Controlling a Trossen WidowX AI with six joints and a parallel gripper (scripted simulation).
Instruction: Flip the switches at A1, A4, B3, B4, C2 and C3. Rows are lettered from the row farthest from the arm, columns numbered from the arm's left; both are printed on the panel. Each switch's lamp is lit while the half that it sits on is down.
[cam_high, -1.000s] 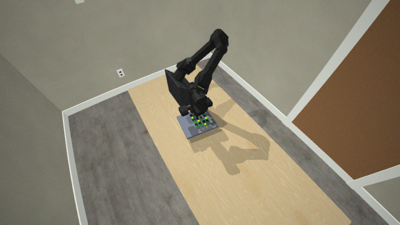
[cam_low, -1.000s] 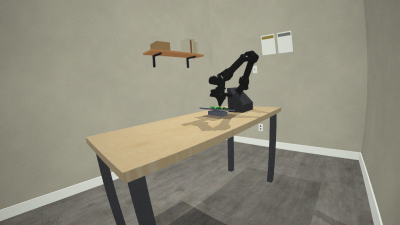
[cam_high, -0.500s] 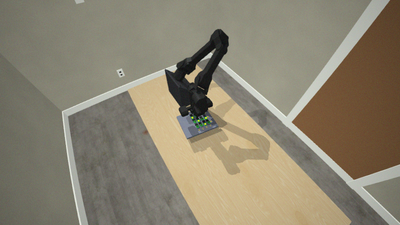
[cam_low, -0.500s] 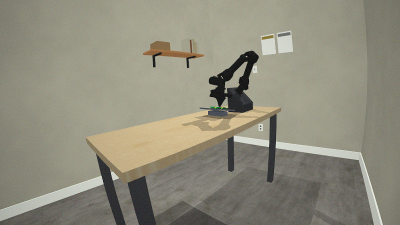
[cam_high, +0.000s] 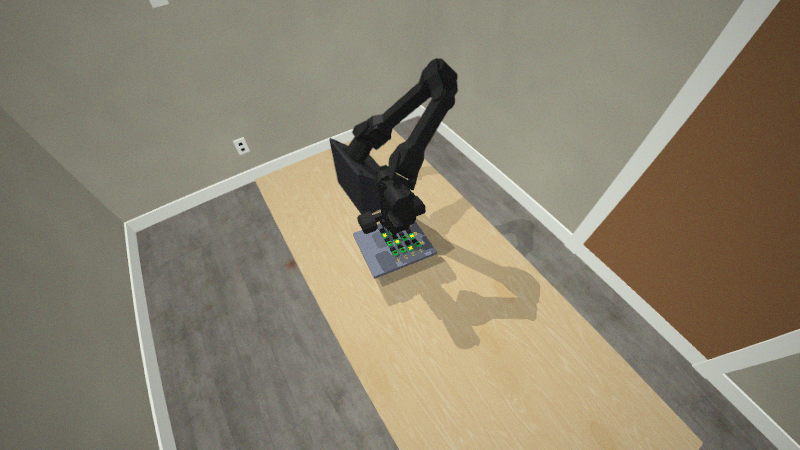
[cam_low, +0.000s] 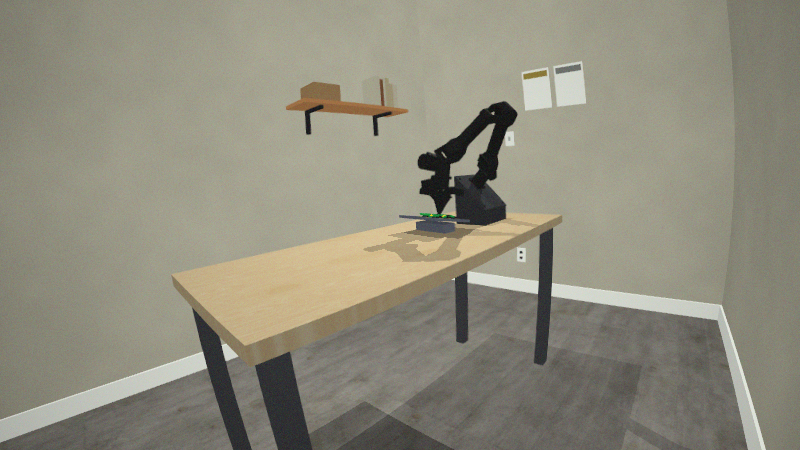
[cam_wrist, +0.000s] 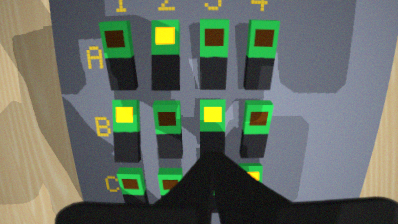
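Right now the switch B4 is 20 mm ahead of my hand, 30 mm to the right of it and 40 mm below it. Round my hand: switch B2 (20 mm ahead, 20 mm to the left, 40 mm below); switch B1 (30 mm ahead, 40 mm to the left, 40 mm below); switch B3 (20 mm ahead, 40 mm below).
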